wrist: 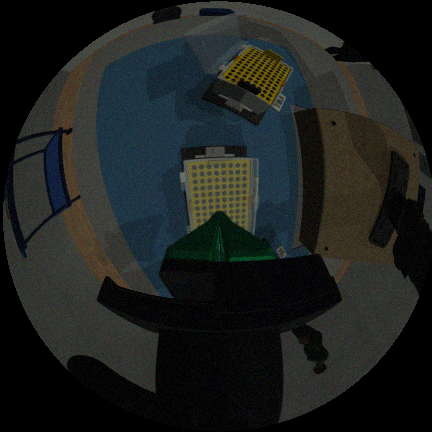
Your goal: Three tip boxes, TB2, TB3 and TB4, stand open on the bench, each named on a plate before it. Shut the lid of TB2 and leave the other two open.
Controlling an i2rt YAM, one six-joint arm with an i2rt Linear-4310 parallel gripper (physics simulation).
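Observation:
A tip box with a dark base and yellow rack stands mid-view; its clear lid lies over the rack, which looks pale through it. Whether the lid is fully down cannot be told. A small plate shows at lower right, too blurred to read, and which box it names is unclear. A farther tip box, its plate apparently reading TB3, stands open with a clear lid raised. My gripper is shut and empty, its green fingertips over the middle box's near part; contact is unclear. The third box is not discernible.
The boxes stand on a blue mat. A large brown block with a dark item on it stands at the right. A blue-framed rack is at the left. A black object and a blue one lie at the far edge.

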